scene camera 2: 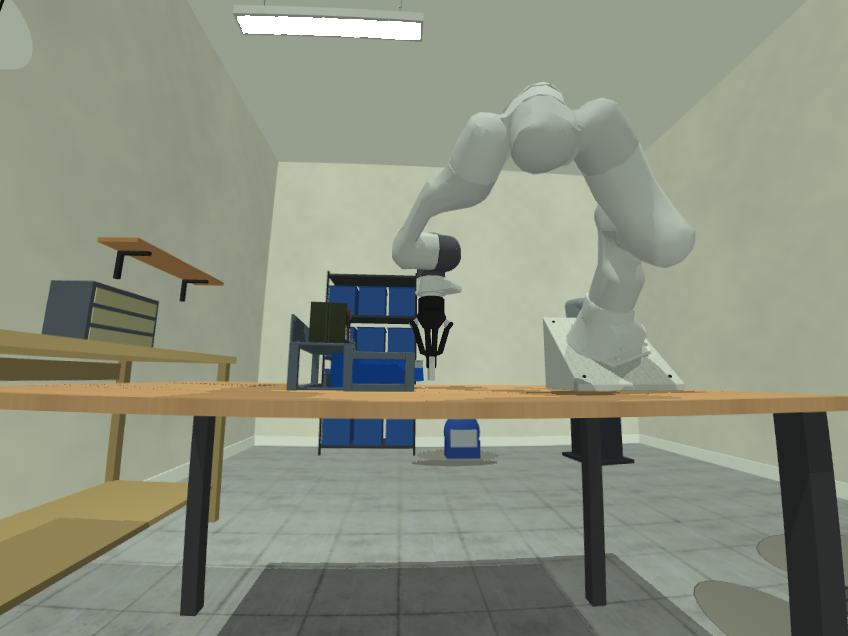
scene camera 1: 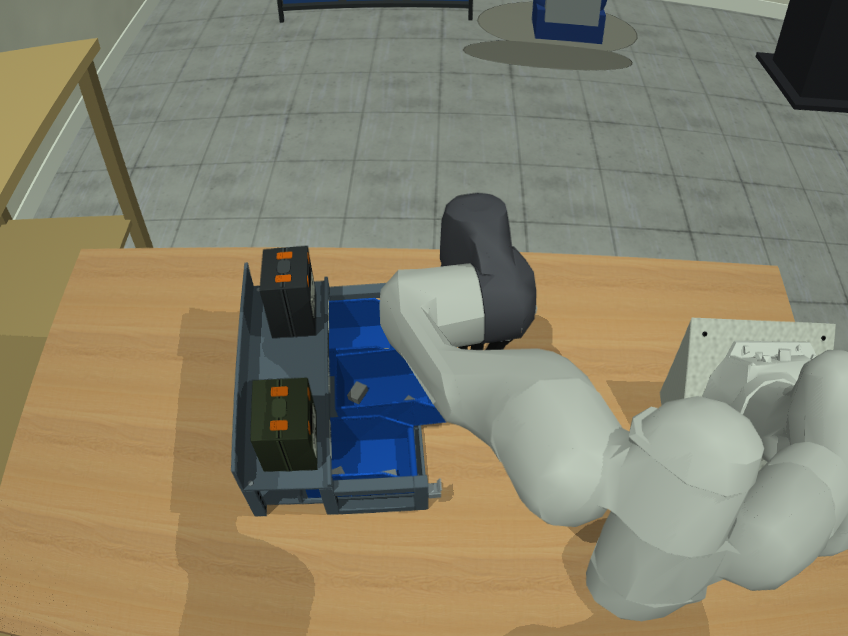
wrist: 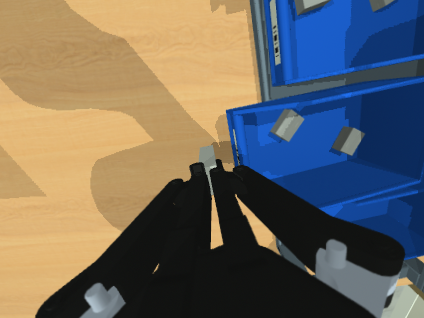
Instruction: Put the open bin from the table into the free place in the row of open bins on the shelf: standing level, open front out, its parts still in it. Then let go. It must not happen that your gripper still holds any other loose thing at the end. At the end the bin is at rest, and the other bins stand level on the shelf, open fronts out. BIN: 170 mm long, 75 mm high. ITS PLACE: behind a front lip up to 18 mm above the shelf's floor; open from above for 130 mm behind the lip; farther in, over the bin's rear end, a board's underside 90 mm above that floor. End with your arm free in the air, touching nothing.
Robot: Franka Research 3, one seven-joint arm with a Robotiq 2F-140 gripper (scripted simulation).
Path:
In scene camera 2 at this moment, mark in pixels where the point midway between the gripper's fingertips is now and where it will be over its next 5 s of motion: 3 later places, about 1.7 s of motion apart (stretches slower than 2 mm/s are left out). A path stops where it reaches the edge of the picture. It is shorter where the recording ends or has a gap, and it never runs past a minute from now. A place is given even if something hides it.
My gripper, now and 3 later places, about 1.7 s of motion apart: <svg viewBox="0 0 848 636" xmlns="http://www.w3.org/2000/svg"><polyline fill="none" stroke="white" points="431,380 423,380 417,380 406,380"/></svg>

